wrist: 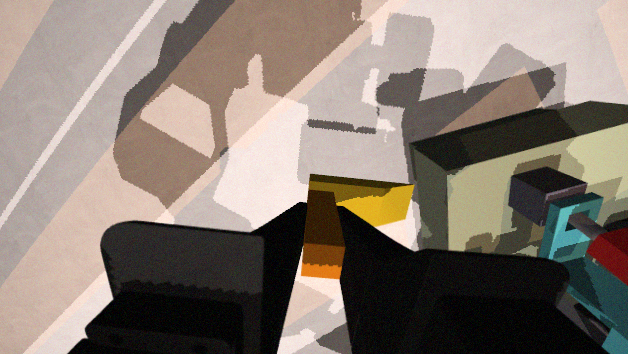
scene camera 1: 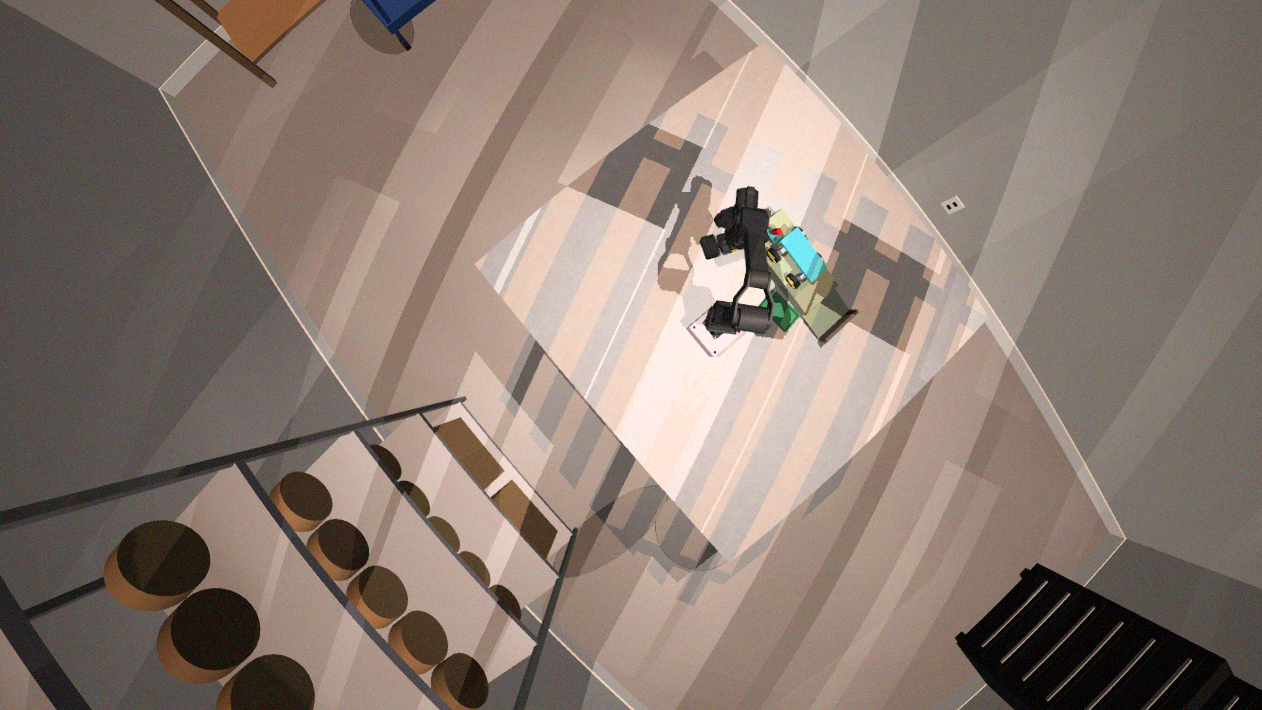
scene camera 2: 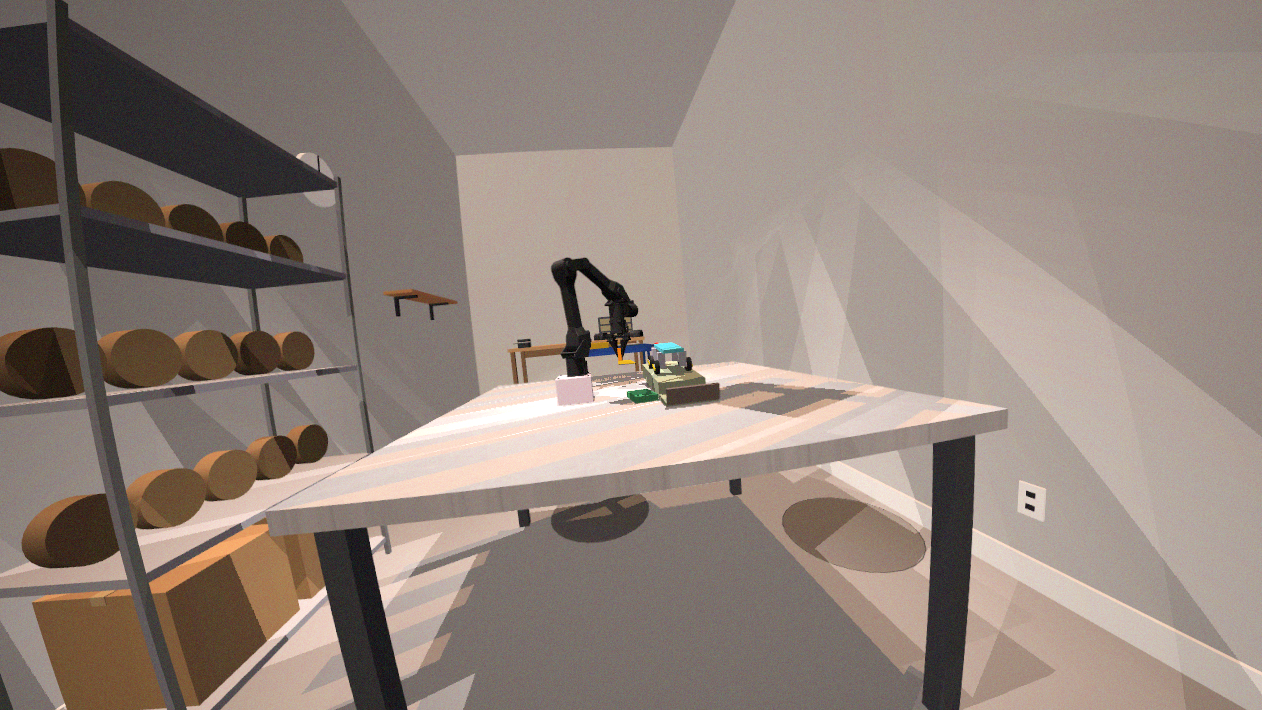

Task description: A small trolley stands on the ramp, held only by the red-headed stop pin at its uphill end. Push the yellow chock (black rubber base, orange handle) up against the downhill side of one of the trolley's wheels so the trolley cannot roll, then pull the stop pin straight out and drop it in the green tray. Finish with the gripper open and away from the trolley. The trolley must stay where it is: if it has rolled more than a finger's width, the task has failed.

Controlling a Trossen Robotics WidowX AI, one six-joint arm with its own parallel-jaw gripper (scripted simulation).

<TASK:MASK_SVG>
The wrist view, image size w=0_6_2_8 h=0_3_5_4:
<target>gripper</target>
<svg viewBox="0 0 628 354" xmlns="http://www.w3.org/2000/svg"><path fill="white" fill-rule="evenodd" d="M337 206L346 247L339 281L352 354L610 354L564 315L562 311L557 309L558 303L566 293L570 282L568 269L560 262L535 256L525 257L458 250L422 249L413 251L396 240L389 238L346 207ZM307 203L298 202L251 232L135 220L118 222L111 225L103 233L100 251L113 299L85 327L88 339L82 338L67 354L277 354L303 249Z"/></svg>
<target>yellow chock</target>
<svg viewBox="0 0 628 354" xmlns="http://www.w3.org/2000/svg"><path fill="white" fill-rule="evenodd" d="M414 185L310 174L301 276L340 279L346 247L337 206L346 207L374 227L406 219Z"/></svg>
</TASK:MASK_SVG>
